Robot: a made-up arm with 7 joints.
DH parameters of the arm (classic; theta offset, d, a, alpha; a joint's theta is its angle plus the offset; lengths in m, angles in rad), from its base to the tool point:
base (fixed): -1.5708 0.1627 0 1.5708
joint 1: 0 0.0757 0.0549 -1.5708
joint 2: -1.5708 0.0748 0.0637 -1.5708
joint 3: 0 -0.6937 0.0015 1.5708
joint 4: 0.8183 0 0.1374 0
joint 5: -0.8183 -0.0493 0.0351 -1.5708
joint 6: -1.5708 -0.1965 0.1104 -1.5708
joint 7: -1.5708 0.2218 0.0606 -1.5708
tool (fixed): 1.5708 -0.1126 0 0
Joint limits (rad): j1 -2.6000..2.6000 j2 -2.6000..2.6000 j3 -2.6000..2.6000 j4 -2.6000..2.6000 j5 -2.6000..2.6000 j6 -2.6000..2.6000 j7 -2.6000..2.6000
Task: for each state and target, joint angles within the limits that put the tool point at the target. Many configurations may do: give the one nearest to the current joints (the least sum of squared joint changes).
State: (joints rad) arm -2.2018 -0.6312 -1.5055 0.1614 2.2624 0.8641 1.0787
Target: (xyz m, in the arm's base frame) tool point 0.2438 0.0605 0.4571
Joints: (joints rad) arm -1.9515 -1.0136 -1.2925 0.4621 2.4634 0.6811 1.1916
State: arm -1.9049 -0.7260 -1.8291 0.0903 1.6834 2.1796 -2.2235
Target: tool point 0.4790 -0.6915 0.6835
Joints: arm -1.9003 -0.8834 -1.8632 -0.6060 1.4185 2.3923 -2.1735
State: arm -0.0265 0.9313 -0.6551 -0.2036 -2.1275 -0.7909 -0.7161
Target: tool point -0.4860 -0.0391 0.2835
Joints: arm -0.2340 1.5471 -0.5987 -0.5936 -2.6000 -0.7699 -0.8553
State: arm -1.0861 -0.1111 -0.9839 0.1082 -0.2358 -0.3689 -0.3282
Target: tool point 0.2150 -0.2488 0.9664
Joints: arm -1.4683 -0.5163 -1.1302 -0.0943 -0.2528 -0.4176 -0.4405
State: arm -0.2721 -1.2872 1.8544 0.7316 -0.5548 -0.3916 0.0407
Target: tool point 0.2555 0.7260 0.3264
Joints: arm -0.3556 -0.4995 1.6414 0.1943 -0.8103 -0.4666 -0.2834
